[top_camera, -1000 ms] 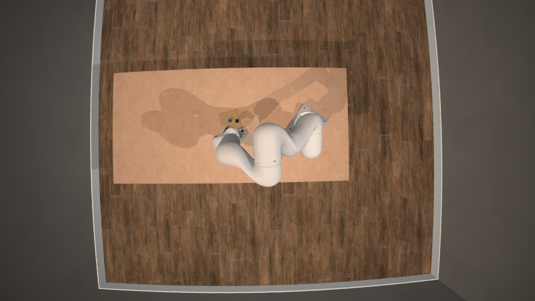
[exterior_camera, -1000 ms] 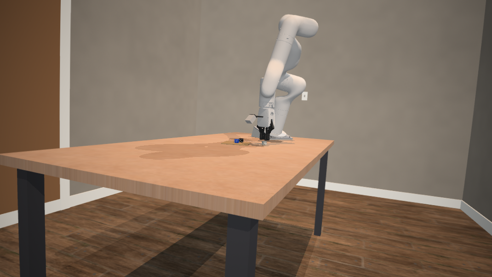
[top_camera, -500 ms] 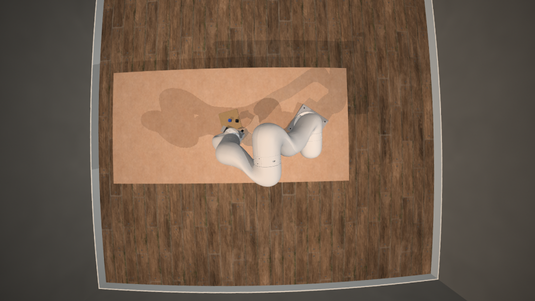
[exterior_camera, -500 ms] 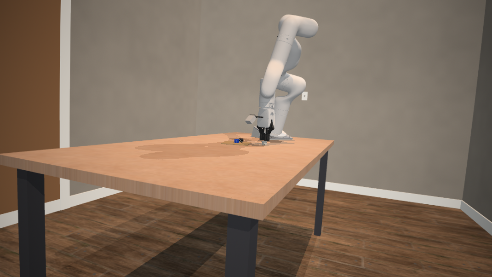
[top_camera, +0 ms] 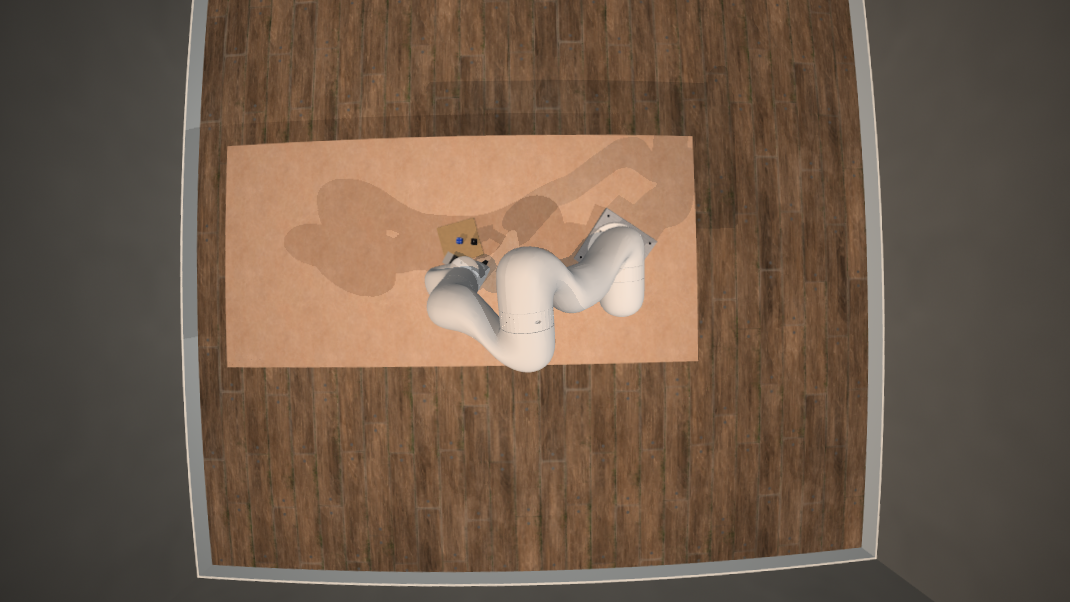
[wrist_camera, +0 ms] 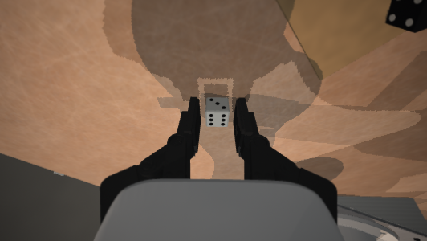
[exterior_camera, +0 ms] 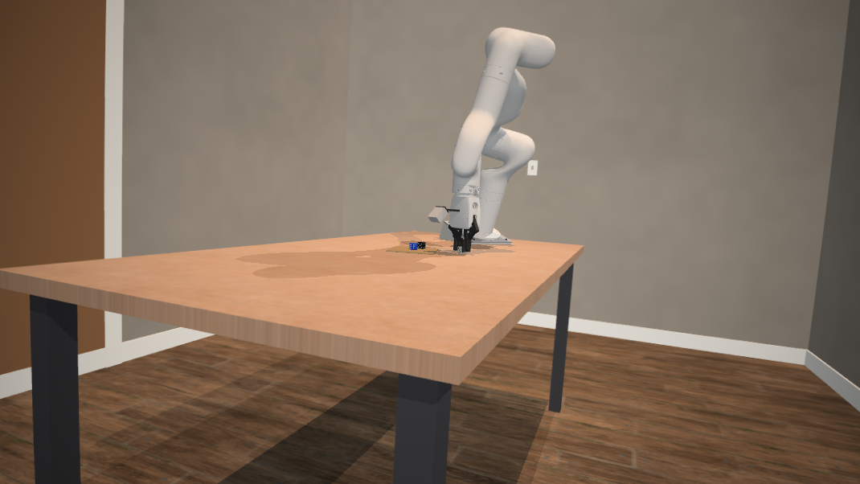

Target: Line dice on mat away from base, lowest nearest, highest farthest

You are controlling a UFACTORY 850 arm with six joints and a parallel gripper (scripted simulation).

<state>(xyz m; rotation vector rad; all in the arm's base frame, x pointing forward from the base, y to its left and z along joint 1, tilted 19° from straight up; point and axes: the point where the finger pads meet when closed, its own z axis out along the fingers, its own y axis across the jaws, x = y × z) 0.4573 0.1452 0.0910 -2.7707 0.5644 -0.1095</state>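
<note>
Right now the white die is 2 cm below my hand. From my hand the other things lie so: black die 13 cm to the right, 4 cm ahead, 1 cm below; blue die 12 cm to the right, 9 cm ahead, 1 cm below; mat 12 cm to the right, 9 cm ahead, 2 cm below.
</note>
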